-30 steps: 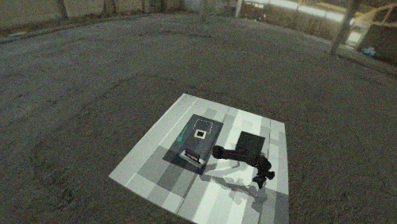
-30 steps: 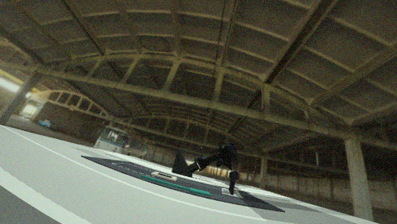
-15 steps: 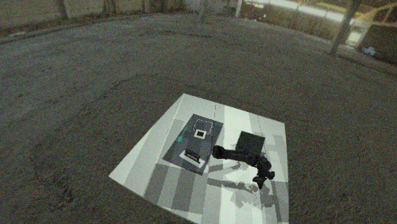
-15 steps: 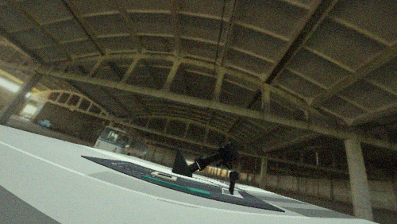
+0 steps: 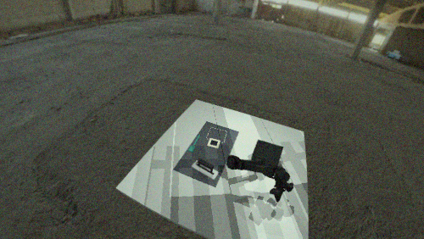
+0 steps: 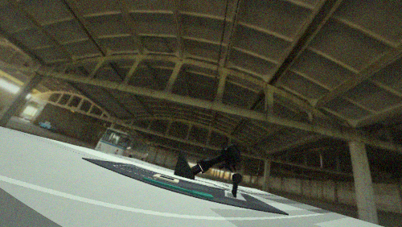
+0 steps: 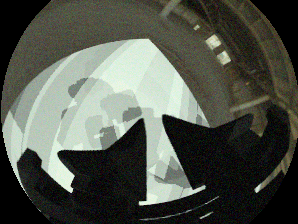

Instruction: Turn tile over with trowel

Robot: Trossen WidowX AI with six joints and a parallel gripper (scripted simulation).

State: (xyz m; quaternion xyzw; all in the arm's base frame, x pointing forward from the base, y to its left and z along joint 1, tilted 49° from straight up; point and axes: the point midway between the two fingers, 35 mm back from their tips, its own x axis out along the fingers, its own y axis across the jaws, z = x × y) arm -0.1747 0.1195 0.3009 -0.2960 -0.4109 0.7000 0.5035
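The small trowel lies 520 mm ahead of my gripper tip, 100 mm to the right of it and 70 mm below it. Also, from my gripper tip: light tile 590 mm ahead, 380 mm to the right, 110 mm below; then dark mat 590 mm ahead, 320 mm to the right, 130 mm below; then teal strip 730 mm ahead, 290 mm to the right, 110 mm below.
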